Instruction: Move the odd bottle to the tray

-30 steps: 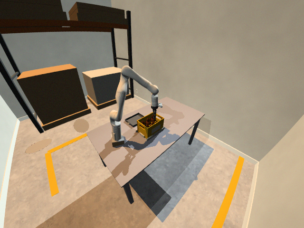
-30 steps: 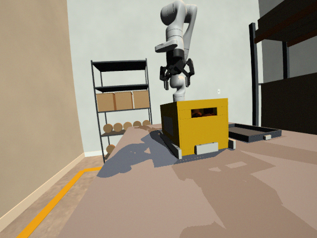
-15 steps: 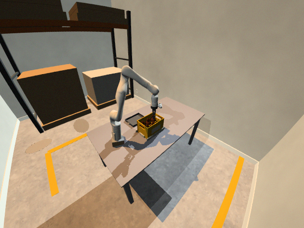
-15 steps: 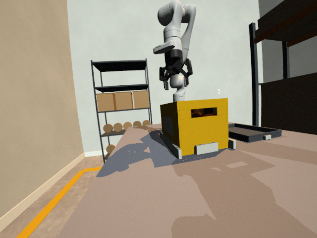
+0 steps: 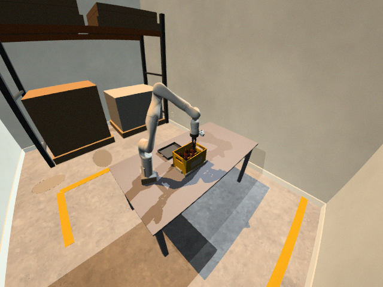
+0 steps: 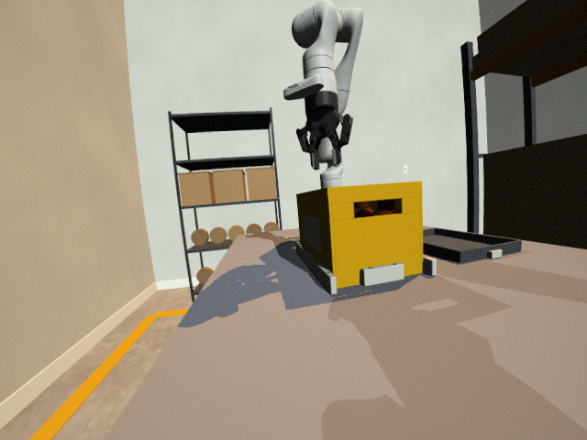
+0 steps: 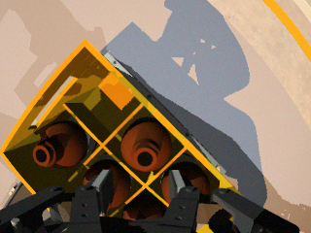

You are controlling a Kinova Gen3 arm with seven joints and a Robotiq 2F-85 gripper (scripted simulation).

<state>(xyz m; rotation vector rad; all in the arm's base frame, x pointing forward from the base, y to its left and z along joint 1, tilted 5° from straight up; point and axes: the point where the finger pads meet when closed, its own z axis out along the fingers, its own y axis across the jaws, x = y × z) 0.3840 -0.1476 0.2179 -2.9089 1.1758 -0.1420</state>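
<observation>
Right now my hand is 40 mm to the right of the yellow crate and 160 mm above it. From my hand the other things lie so: dark tray: 330 mm to the left, 230 mm below; brown bottle: 90 mm behind, 160 mm below.
</observation>
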